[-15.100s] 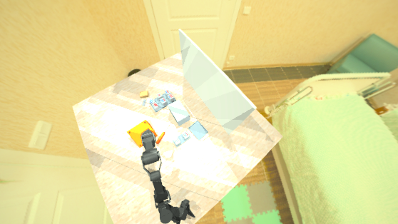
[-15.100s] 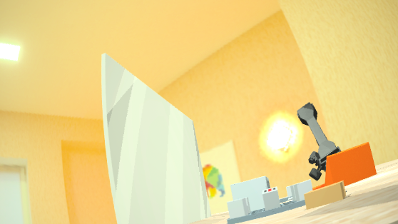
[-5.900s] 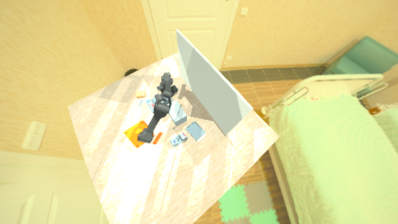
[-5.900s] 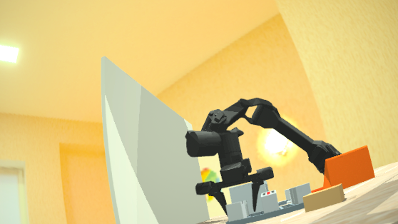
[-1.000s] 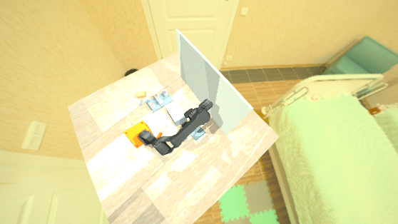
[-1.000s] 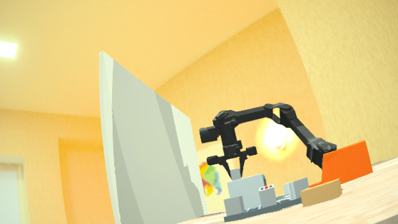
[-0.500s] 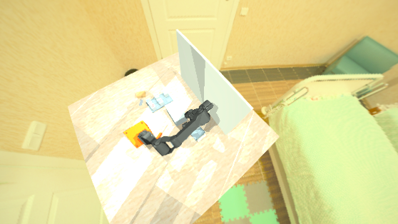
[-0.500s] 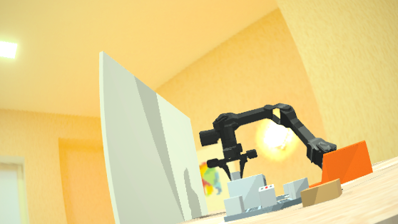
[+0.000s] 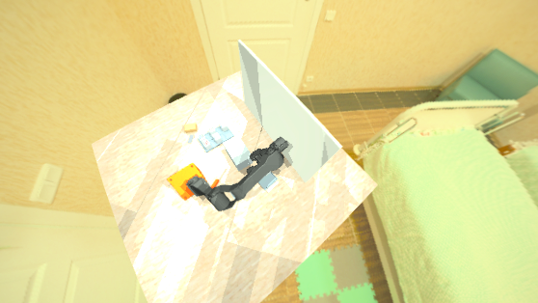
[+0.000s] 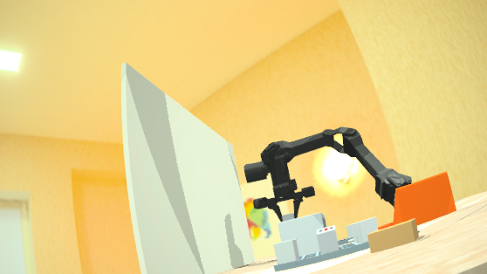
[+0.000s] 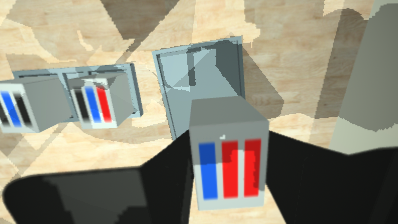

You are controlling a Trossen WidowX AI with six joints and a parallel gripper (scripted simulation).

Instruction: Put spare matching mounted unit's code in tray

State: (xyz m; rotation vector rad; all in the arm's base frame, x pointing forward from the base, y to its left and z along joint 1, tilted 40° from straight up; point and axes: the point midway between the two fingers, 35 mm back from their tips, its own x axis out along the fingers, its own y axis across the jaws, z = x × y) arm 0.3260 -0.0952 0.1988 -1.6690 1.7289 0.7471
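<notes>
My gripper tip is now 11 cm past the striped spare, 6 cm above it and 2 cm to the right of it. The rest, counted from my gripper tip: tan block (55 cm to the left, 17 cm behind, 9 cm below); grey mounted unit (20 cm to the left, 5 cm below, 4 cm behind).
</notes>
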